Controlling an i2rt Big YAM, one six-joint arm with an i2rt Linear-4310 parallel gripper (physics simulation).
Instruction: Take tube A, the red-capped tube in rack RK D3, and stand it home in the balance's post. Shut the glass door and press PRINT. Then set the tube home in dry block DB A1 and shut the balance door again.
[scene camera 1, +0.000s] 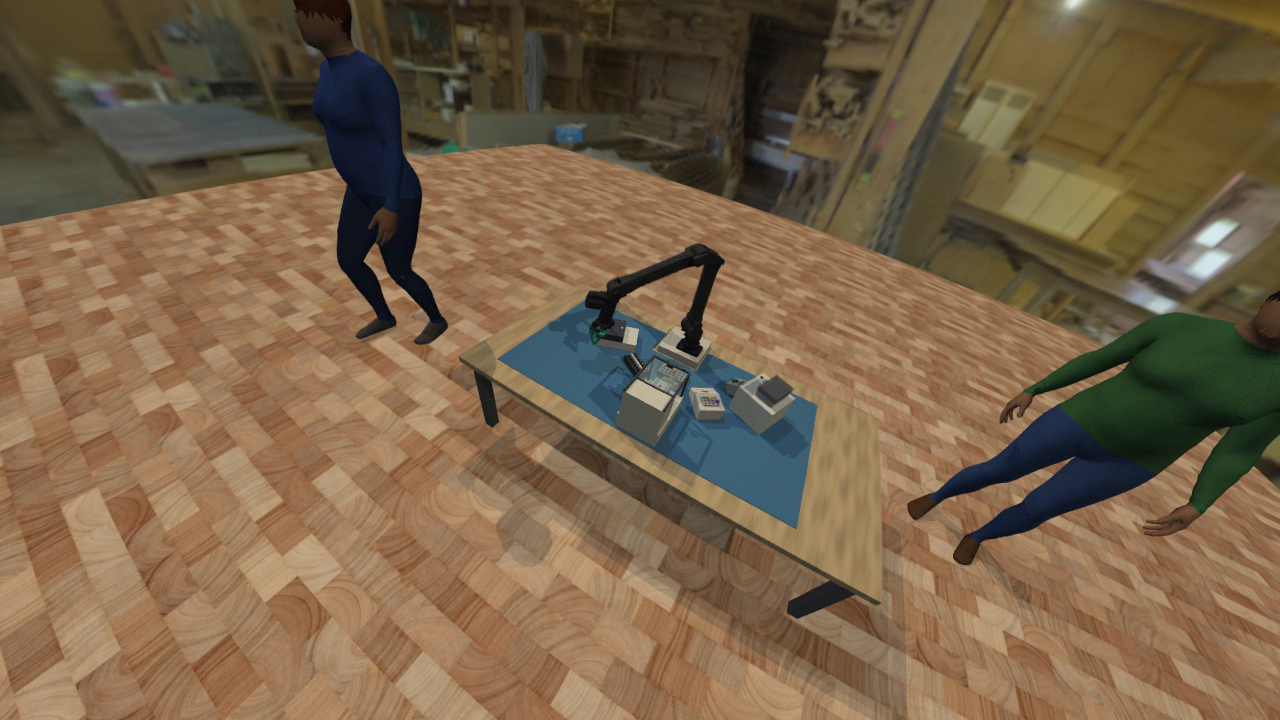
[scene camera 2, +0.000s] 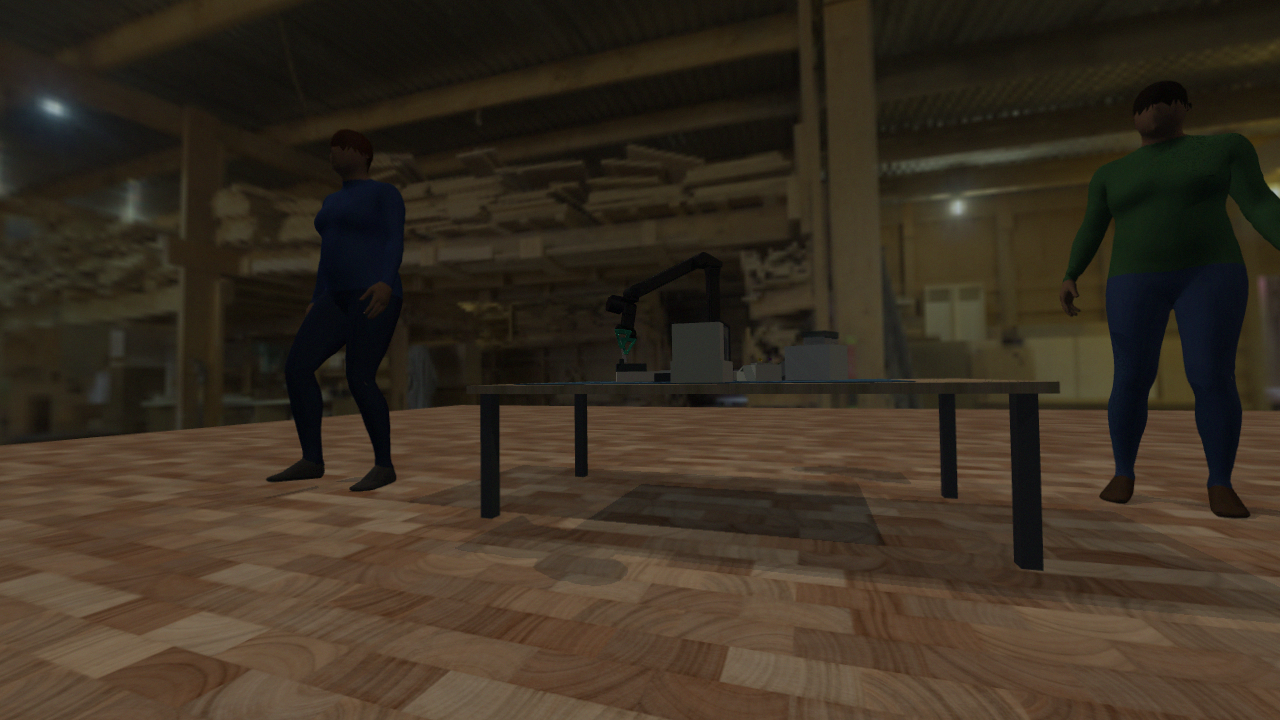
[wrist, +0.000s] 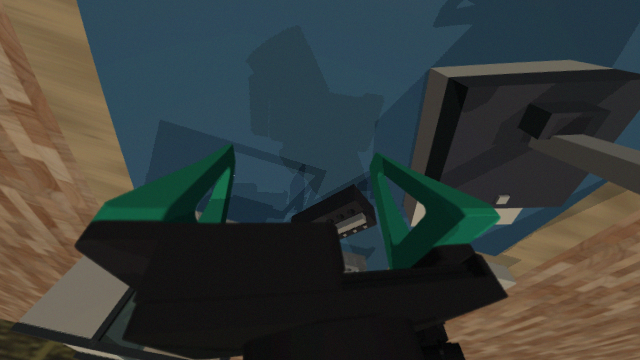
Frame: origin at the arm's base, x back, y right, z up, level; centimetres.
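Seen in the pictures: gripper, fingertip midpoint: (scene camera 1: 597, 340) (scene camera 2: 623, 351) (wrist: 307, 156); arm's base at its link origin: (scene camera 1: 689, 348).
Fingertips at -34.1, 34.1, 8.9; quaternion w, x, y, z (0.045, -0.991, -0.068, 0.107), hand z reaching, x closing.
Note:
Offsets run from my fingertips to a thing's middle, as dx, dy, dz. "pt": to the spot under its first point.
My gripper (scene camera 1: 597, 336) (scene camera 2: 625, 351) (wrist: 307, 156) is open, its green fingers wide apart with nothing between them. It hangs above the blue mat at the left part of the table, beside a low device. A small black block @[+7.4, -17.6, -10.4] (scene camera 1: 633, 362) (wrist: 345, 202) with a row of holes lies past the right fingertip in the wrist view; its label is too small to read. The balance @[-10.0, -35.8, -1.6] (scene camera 1: 650, 394) (scene camera 2: 700, 351) appears to be the large pale housing with glass panels; its door state is unclear. Tube A and its red cap cannot be made out. Rack RK and dry block DB cannot be told by label.
A low white device @[pt +20.3, -6.3, -8.2] (scene camera 1: 629, 338) (wrist: 500, 175) with a dark top and lever stands close to the gripper. A small keypad unit @[+5.4, -53.8, -9.2] (scene camera 1: 707, 402) and a white box @[+18.0, -71.6, -3.2] (scene camera 1: 759, 407) with a dark raised top stand right of the balance. Two people stand near the table (scene camera 1: 850, 483).

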